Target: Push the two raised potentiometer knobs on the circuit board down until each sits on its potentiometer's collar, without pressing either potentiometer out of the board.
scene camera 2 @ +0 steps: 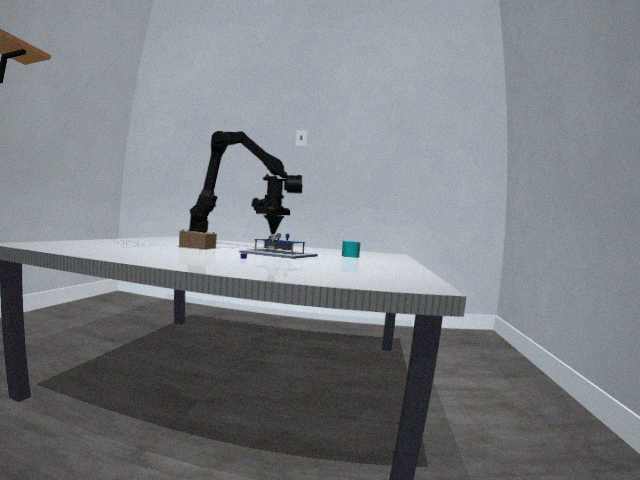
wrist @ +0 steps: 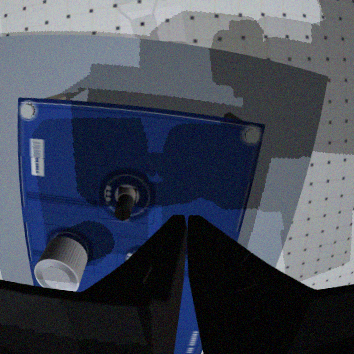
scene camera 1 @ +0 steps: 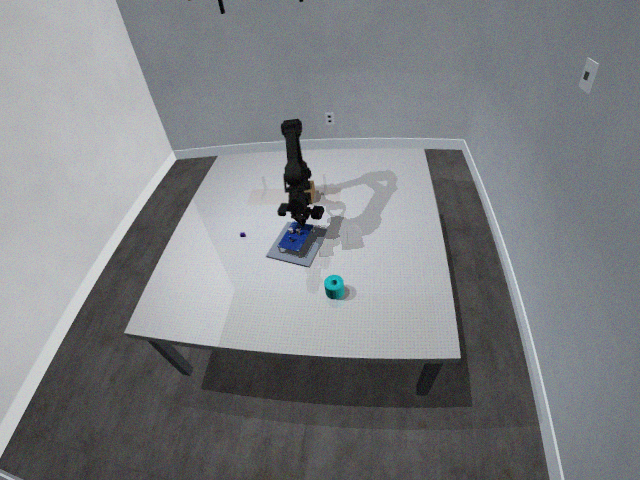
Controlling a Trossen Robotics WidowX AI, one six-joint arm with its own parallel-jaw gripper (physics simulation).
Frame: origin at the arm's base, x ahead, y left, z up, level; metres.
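Seen in the pictures: gripper, between the fingertips: (wrist: 185, 226) (scene camera 1: 303, 226); arm's base, origin of its link: (scene camera 2: 197, 231).
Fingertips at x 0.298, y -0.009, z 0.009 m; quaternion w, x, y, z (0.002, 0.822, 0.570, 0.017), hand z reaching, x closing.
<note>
Offsets run from my fingertips to a thing's top centre. Level surfaces: height alone.
The blue circuit board (scene camera 1: 301, 244) (scene camera 2: 297, 241) (wrist: 200, 165) stands on thin legs above a grey base plate (scene camera 1: 305, 261) (scene camera 2: 310, 255) (wrist: 40, 65). A ribbed white knob @[0.007 m ahead, 0.058 m right, 0.001 m up] (wrist: 62, 262) stands on the board at the lower left of the wrist view. A thin dark shaft @[0.010 m back, 0.021 m right, 0.006 m down] (wrist: 125, 204) rises from a ringed collar above and right of it. A blue knob @[0.056 m ahead, 0.058 m right, 0.007 m up] (scene camera 2: 287, 236) sticks up in scene camera 2. My gripper (scene camera 1: 301, 223) (scene camera 2: 273, 232) (wrist: 185, 226) is shut and empty, tips down, low over the board. In the wrist view its fingers hide the grey and blue knobs. Knob seating is unclear.
A teal cylinder @[0.309 m ahead, 0.096 m left, 0.011 m down] (scene camera 1: 334, 290) (scene camera 2: 351, 249) stands on the white table @[0.071 m down] (scene camera 1: 279, 320) (scene camera 2: 330, 276), to the board's front right in scene camera 1. A small purple cube @[0.066 m back, 0.293 m right, 0.056 m down] (scene camera 1: 242, 234) (scene camera 2: 243, 255) lies left of the board there. The arm's base is at a wooden block (scene camera 2: 197, 240).
</note>
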